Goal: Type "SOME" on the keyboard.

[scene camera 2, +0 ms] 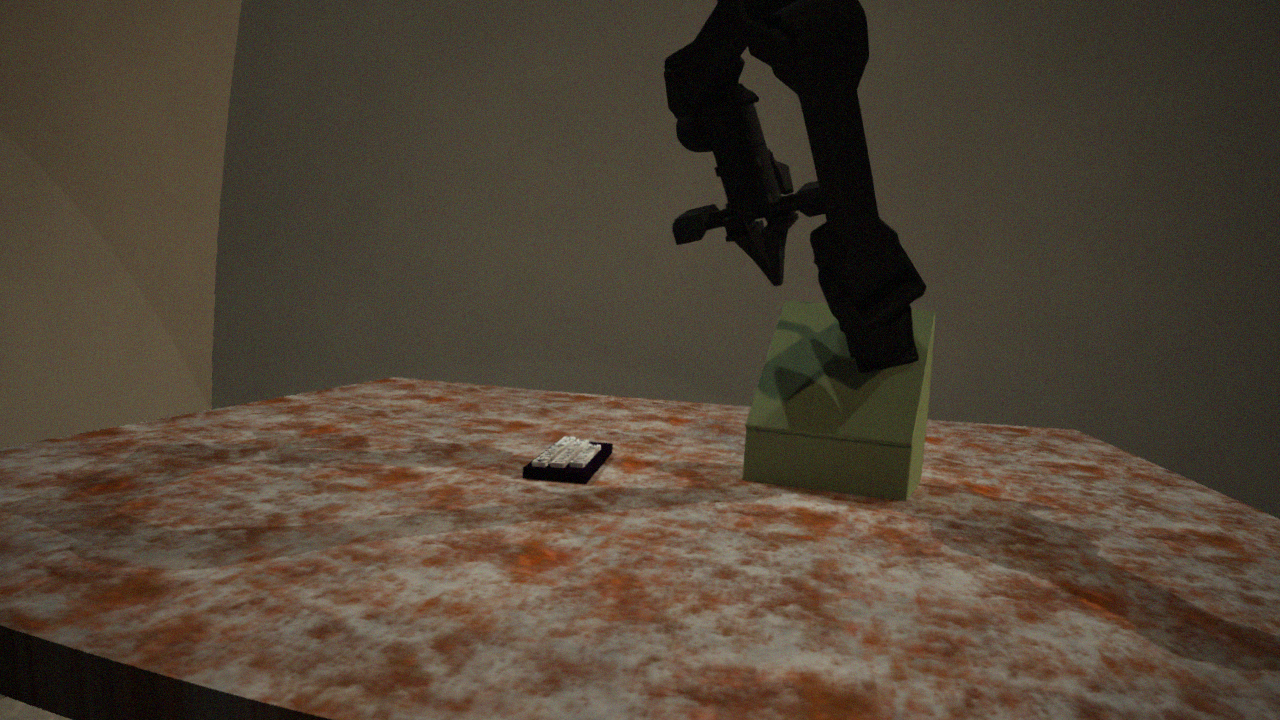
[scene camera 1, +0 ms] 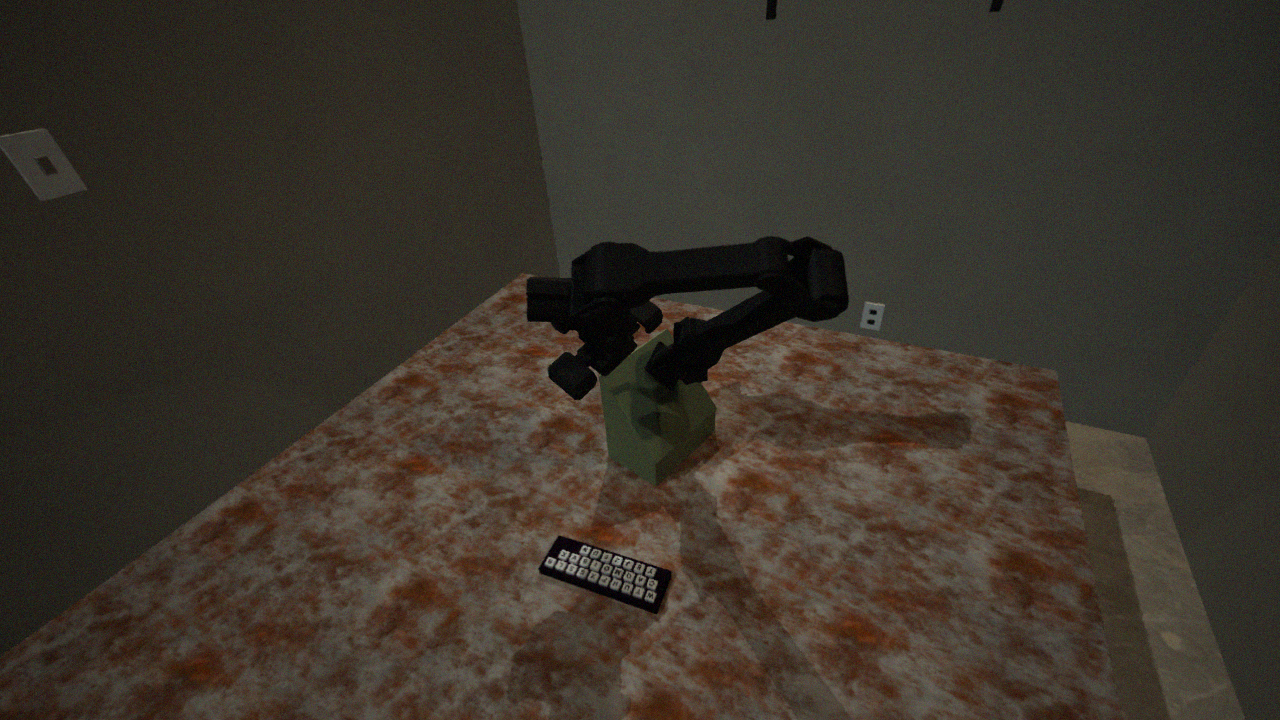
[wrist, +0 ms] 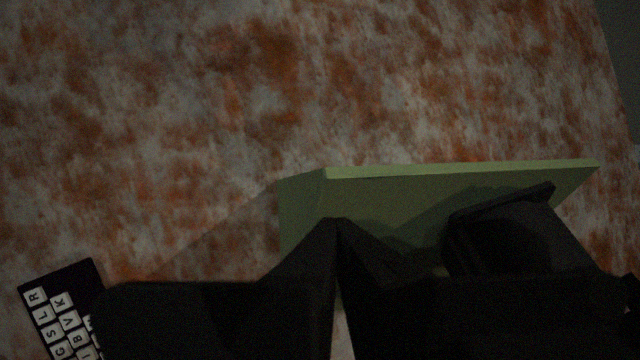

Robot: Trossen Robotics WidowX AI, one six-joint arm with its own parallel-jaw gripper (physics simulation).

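Seen in the pictures: gripper, fingertip midpoint: (scene camera 2: 778, 284) (scene camera 1: 606, 371) (wrist: 334, 229); arm's base at its link origin: (scene camera 2: 882, 344) (scene camera 1: 665, 366) (wrist: 491, 223).
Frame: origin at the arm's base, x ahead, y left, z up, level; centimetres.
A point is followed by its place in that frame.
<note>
A small black keyboard (scene camera 1: 606, 573) {z -13.4, x 32.4, y 4.8 cm} (scene camera 2: 567, 460) {z -13.4, x 30.7, y 9.9 cm} (wrist: 60, 320) {z -13.2, x 32.7, y -1.0 cm} with white letter keys lies flat on the table. In the wrist view part of it shows at the lower left, with keys such as R, L, S, G, K, V and B readable; the rest is hidden by the gripper or out of frame. My gripper (scene camera 2: 777, 282) {z 5.6, x 11.6, y -4.7 cm} (wrist: 334, 229) {z 5.6, x 11.6, y -4.7 cm} is shut and empty, its fingertips together. It hangs in the air near the green block, well above the keyboard and off to one side of it. In scene camera 1 the fingertips are hard to make out.
A green sloped block (scene camera 1: 631, 436) {z -6.1, x 12.4, y -0.7 cm} (scene camera 2: 827, 461) {z -11.8, x 5.2, y 6.3 cm} (wrist: 300, 210) {z -2.2, x 11.4, y -4.7 cm} stands on the mottled red and white table (scene camera 1: 402, 501) {z -14.9, x 33.5, y -34.3 cm} (scene camera 2: 447, 573) {z -14.9, x 29.5, y 44.4 cm} (wrist: 150, 125) {z -14.9, x 20.7, y -15.5 cm} and carries the arm's base. Walls rise behind the table.
</note>
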